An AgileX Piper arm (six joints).
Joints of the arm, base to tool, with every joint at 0 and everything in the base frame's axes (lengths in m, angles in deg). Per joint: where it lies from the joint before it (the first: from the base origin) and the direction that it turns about. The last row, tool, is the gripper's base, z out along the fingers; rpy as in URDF.
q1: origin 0 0 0.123 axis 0 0 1
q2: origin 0 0 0 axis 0 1 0
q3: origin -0.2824 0 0.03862 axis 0 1 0
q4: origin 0.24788 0 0.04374 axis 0.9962 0 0.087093
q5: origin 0 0 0 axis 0 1 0
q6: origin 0.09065 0 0.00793 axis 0.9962 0 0.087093
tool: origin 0 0 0 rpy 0 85.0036 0
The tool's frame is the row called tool.
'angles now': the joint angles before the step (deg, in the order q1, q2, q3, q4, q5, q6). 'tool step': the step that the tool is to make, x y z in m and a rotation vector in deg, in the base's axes. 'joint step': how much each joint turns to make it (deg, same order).
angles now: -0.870 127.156 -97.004 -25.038 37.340 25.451
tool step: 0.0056 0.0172 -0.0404 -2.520 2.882 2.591
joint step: 2.411 5.089 0.020 -4.874 -1.499 3.205
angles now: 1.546 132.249 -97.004 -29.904 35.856 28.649
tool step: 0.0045 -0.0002 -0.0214 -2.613 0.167 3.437
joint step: 0.089 2.864 0.020 -4.193 -3.025 0.259
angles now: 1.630 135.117 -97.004 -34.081 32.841 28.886
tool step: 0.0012 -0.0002 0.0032 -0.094 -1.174 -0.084
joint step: -0.001 -0.296 0.013 -1.032 -0.652 1.151
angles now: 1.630 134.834 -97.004 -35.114 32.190 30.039
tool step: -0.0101 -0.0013 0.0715 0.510 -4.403 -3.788
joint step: 0.194 -8.829 0.013 1.831 5.503 0.484
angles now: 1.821 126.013 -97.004 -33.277 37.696 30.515
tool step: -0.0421 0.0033 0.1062 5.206 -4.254 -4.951
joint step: 0.368 -14.515 0.014 8.246 10.543 -2.514
